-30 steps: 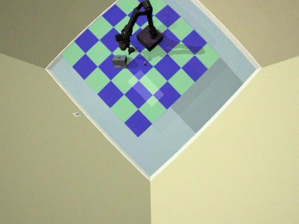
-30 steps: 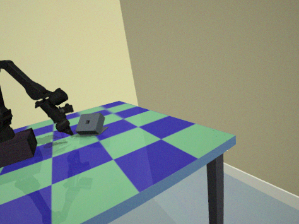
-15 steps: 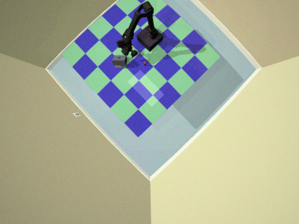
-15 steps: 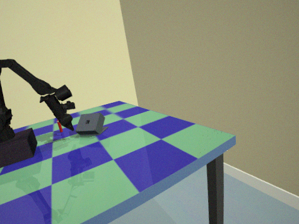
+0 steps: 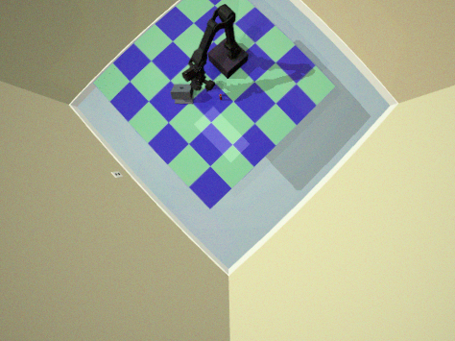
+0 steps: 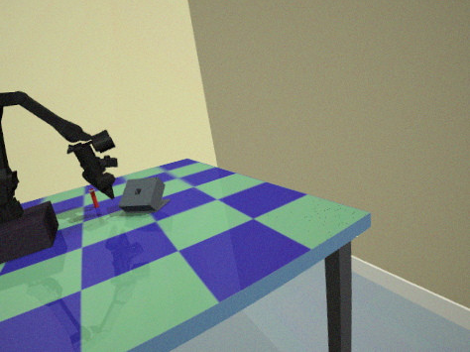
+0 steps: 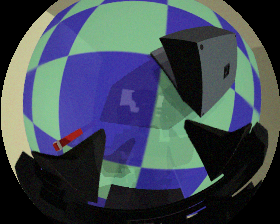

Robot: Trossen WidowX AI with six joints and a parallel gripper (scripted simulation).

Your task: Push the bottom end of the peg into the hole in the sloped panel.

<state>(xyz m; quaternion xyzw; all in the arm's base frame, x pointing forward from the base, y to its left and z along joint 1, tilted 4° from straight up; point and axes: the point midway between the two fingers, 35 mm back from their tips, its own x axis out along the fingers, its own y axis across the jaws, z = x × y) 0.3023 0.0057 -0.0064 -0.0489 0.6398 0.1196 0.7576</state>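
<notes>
The red peg is 13 cm to the left of my gripper tip, 6 cm behind it and 1 cm below it. Also, from my gripper tip: grey sloped panel (11 cm ahead, 9 cm to the right, 1 cm below).
</notes>
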